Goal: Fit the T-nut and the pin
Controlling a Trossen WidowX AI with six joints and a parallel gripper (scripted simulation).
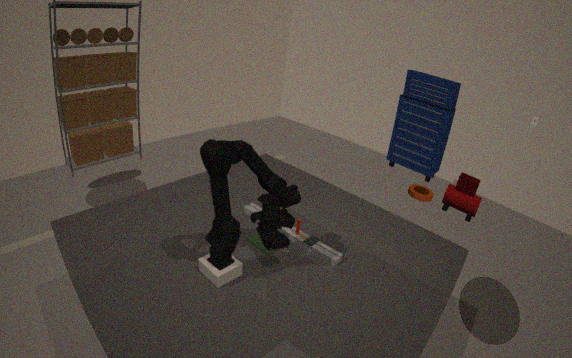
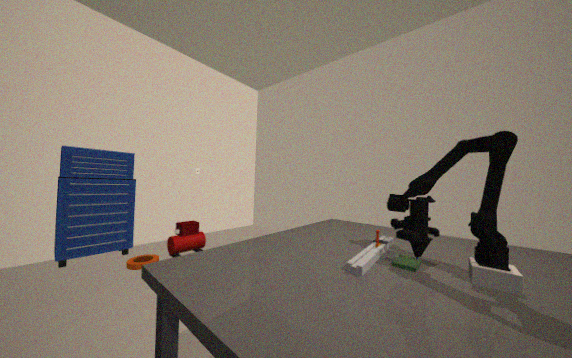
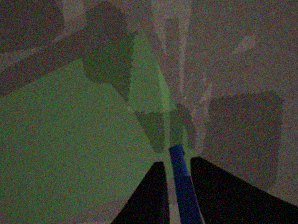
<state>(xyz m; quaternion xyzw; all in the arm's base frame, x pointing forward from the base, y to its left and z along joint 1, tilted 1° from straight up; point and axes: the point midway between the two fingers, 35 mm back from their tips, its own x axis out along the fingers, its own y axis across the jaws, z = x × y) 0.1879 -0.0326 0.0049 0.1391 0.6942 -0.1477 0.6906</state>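
Right now the green tray is 2 cm to the left of my gripper tip, 2 cm below it and 2 cm ahead of it. The rest, counted from my gripper tip: blue pin (right at my gripper tip).
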